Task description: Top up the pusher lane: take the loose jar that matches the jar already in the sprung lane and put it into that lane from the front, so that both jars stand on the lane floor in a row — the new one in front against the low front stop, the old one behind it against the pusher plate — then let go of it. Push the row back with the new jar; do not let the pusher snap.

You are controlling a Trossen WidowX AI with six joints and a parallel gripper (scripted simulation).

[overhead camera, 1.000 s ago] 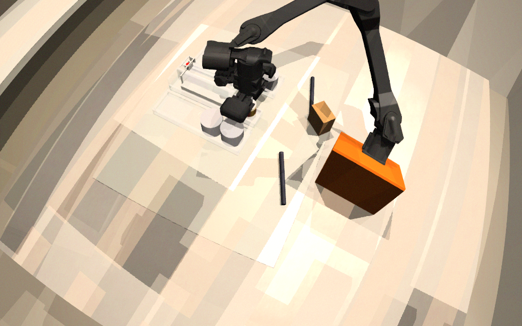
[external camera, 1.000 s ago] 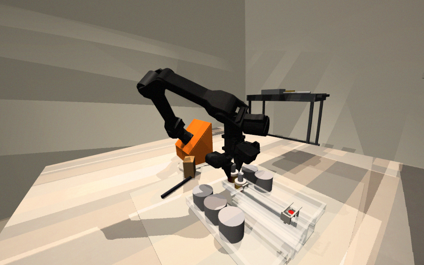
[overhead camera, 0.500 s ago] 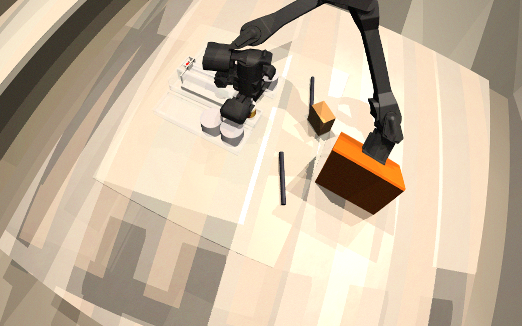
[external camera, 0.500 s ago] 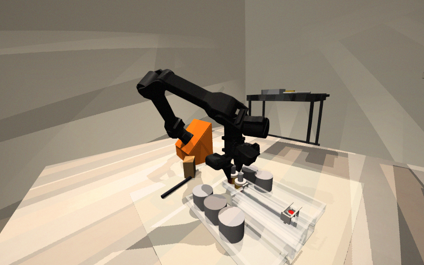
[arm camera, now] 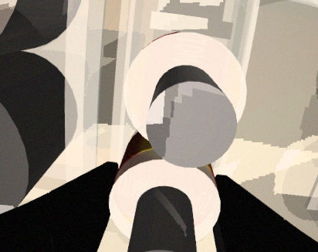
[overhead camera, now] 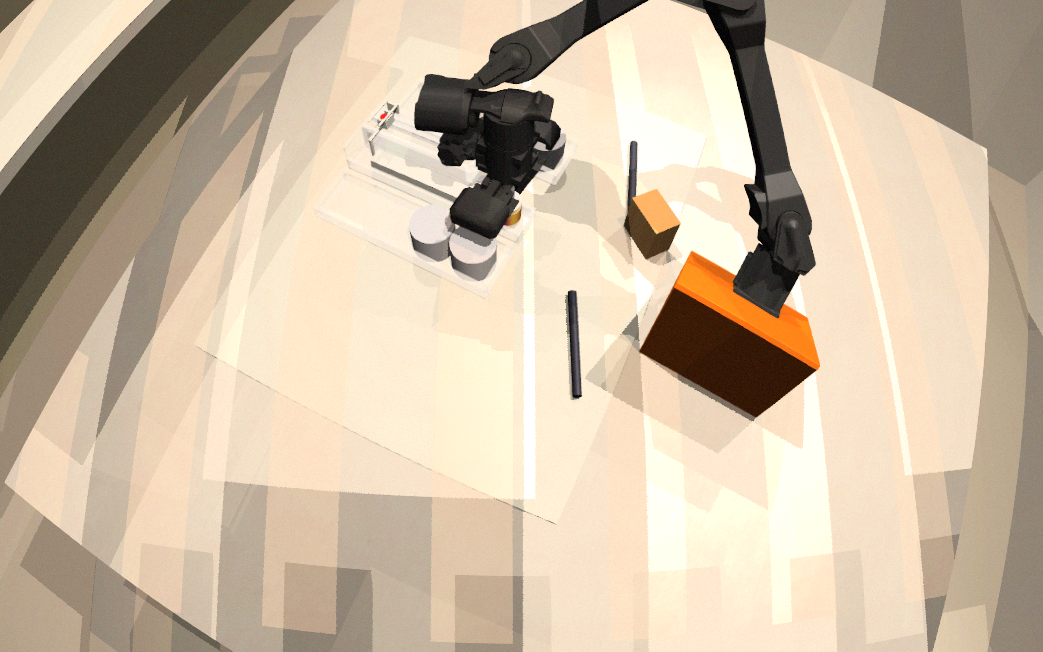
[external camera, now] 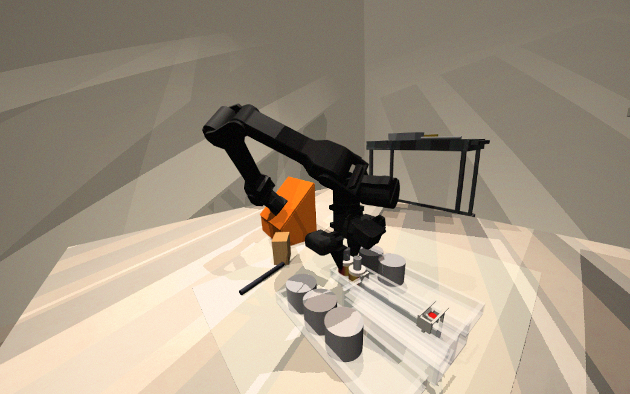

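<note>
My gripper tip is now 14 cm short of the clear sprung lane, 2 cm above it and 1 cm to the left of it. Round my gripper tip: tan block: 17 cm behind, 9 cm to the right; red mark: 22 cm ahead, 3 cm above, 1 cm to the right.
</note>
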